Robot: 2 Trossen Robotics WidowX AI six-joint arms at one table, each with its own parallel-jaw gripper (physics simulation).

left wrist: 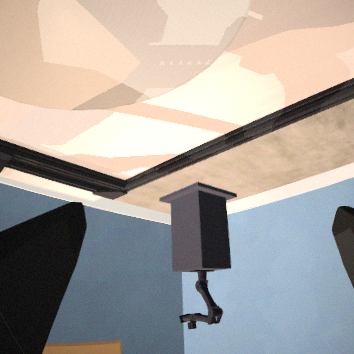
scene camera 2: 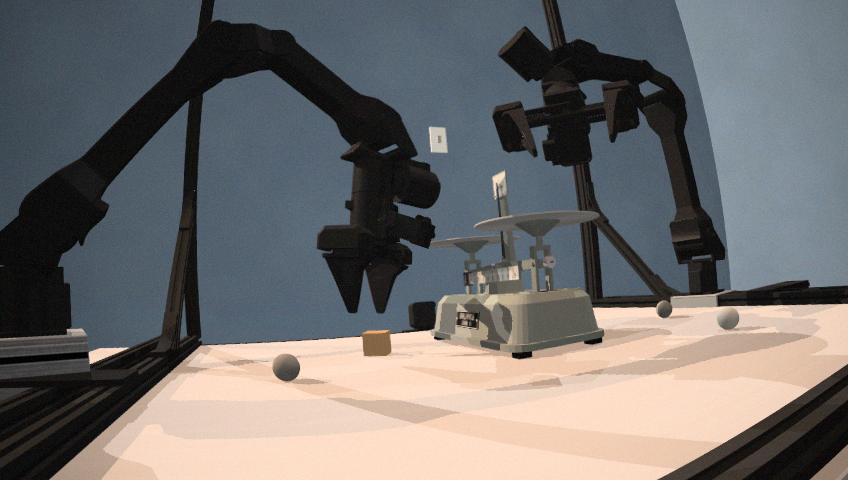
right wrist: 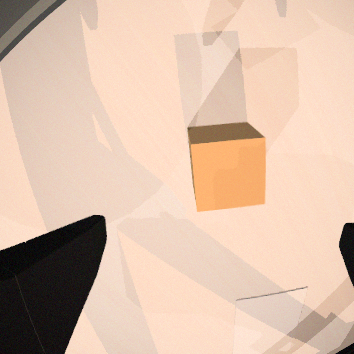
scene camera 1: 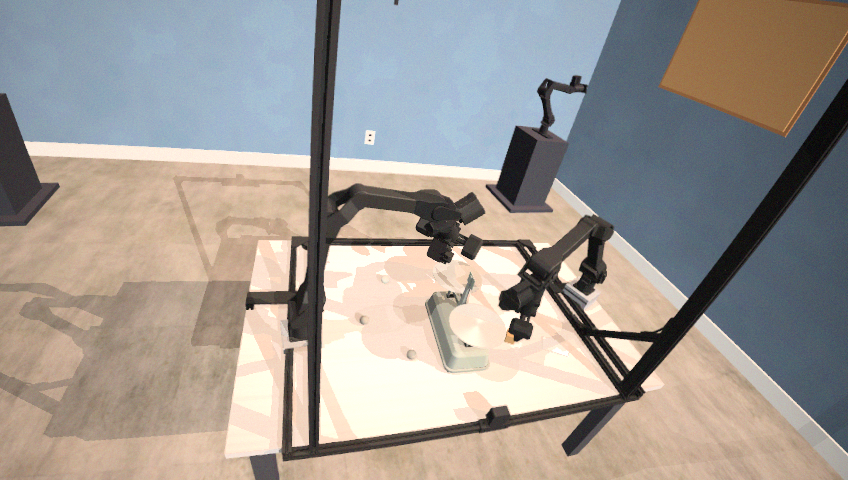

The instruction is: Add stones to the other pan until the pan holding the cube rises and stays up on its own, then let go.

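Pixels of known places: left gripper, fingertip midpoint: [left wrist: 215,218] [scene camera 2: 573,146]; right gripper, fingertip midpoint: [scene camera 2: 367,313] [right wrist: 230,233]; left arm's base, origin of the base link: [scene camera 2: 703,293] [scene camera 1: 300,331]; right arm's base, origin of the base link: [scene camera 2: 31,334] [scene camera 1: 583,288].
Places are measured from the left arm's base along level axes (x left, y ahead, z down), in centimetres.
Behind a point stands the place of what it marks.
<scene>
The pale green balance scale [scene camera 1: 467,358] @(x -20.4, y 40.4, z -3.1 cm) [scene camera 2: 550,318] @(x 4.6, y 47.2, z -1.7 cm) stands on the table. Its nearer pan [scene camera 2: 537,221] @(x 3.3, y 46.8, z -12.6 cm) and farther pan [scene camera 2: 470,242] @(x -15.3, y 43.7, z -12.4 cm) show nothing on them in scene camera 2. An orange cube [scene camera 1: 509,337] @(x -14.8, y 58.8, z -0.3 cm) [scene camera 2: 376,343] @(x -12.5, y 60.8, z 0.5 cm) [right wrist: 229,175] @(x -13.9, y 60.1, z -0.8 cm) lies on the table beside the scale. My right gripper [scene camera 2: 367,308] @(x -15.0, y 60.8, z -3.3 cm) [right wrist: 230,233] @(x -15.0, y 60.8, z -3.3 cm) is open and empty above the cube, pointing down. My left gripper [scene camera 1: 457,249] @(x 8.1, y 44.3, z -20.5 cm) [scene camera 2: 573,148] @(x 8.1, y 44.3, z -20.5 cm) [left wrist: 215,218] @(x 8.1, y 44.3, z -20.5 cm) is open and empty, high above the scale. Round grey stones [scene camera 1: 385,279] @(x 16.8, y 28.9, z -0.1 cm) [scene camera 1: 364,320] @(x 0.6, y 17.8, z -0.1 cm) [scene camera 1: 411,354] @(x -13.8, y 27.2, z -0.3 cm) lie on the table; one stone [scene camera 2: 286,367] @(x -1.3, y 74.5, z 0.6 cm) lies near the cube.
Two more stone views [scene camera 2: 664,308] @(x 2.3, y 19.2, z 0.5 cm) [scene camera 2: 727,318] @(x 18.3, y 30.5, z 0.7 cm) show at the right of scene camera 2. A black frame rail [scene camera 1: 386,444] @(x -34.1, y 14.4, z 2.6 cm) runs along the table's front edge, with an upright post [scene camera 1: 321,148] @(x -31.7, y -1.1, z -64.9 cm) at the left. The scale's upright pointer [scene camera 2: 503,202] @(x -7.4, y 43.0, z -17.0 cm) rises between the pans.
</scene>
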